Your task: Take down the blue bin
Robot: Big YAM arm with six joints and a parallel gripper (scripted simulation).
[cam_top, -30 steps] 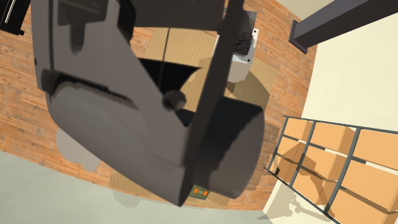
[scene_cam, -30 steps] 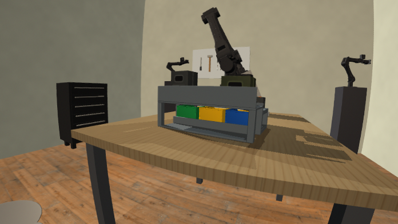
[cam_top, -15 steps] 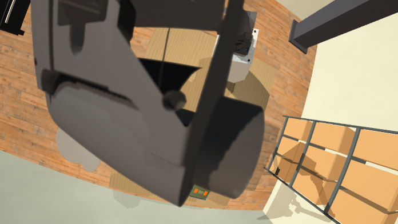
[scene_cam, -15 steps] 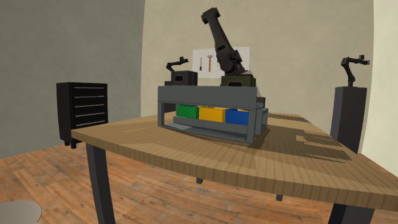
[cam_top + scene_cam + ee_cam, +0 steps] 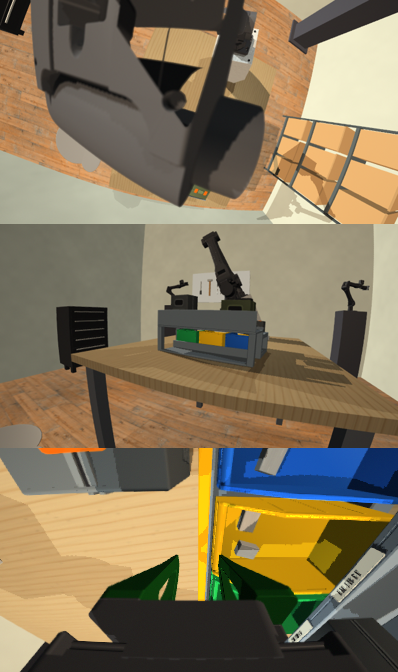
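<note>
Right now the yellow rod is 30 mm below my hand. Also, from my hand: grey case 30 mm behind, 120 mm to the left, 20 mm below; yellow bin 110 mm ahead, 20 mm to the right, 50 mm below; blue open bin 120 mm ahead, 100 mm to the left, 50 mm below.
</note>
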